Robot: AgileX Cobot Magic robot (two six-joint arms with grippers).
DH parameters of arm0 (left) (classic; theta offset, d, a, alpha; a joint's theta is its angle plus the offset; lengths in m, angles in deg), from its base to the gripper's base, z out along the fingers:
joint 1: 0 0.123 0 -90
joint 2: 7.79 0 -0.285 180
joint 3: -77.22 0 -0.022 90
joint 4: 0 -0.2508 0 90
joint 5: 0 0 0.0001 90
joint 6: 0 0.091 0 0
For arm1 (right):
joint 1: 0 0.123 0 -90
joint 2: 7.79 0 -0.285 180
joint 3: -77.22 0 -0.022 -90
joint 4: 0 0.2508 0 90
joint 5: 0 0 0.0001 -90
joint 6: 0 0.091 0 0
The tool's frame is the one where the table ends.
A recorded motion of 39 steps. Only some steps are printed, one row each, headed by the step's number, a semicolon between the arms.
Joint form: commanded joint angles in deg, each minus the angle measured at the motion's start. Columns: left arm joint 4, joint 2, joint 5, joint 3, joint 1, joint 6; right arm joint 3, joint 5, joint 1, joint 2, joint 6, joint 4.
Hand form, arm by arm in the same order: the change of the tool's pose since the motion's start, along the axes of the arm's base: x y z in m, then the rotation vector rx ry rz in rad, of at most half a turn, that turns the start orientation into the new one. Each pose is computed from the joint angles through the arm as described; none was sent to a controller.
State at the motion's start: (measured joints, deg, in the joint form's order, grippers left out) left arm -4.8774 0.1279 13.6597 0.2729 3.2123 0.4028; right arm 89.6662 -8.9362 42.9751 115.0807 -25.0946 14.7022
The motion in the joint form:
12: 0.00 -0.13 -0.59 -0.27 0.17 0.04; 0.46 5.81 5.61 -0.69 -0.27 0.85
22: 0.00 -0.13 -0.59 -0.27 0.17 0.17; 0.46 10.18 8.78 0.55 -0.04 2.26
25: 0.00 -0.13 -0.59 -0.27 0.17 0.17; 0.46 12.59 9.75 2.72 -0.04 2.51
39: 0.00 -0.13 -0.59 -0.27 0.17 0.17; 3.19 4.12 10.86 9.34 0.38 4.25
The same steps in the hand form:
12: 0.0001 0.0001 -0.0005 0.0012 -0.0077 0.0020; -0.0299 0.0332 0.0164 0.0851 -0.0819 0.0699
22: 0.0001 0.0001 -0.0005 0.0035 -0.0076 0.0017; -0.0455 0.0532 0.0122 0.1377 -0.1006 0.0940
25: 0.0001 0.0001 -0.0005 0.0035 -0.0076 0.0017; -0.0473 0.0625 -0.0029 0.1393 -0.1022 0.0979
39: 0.0001 0.0001 -0.0005 0.0035 -0.0076 0.0017; -0.0513 0.0802 -0.0567 0.0145 0.0746 0.1375

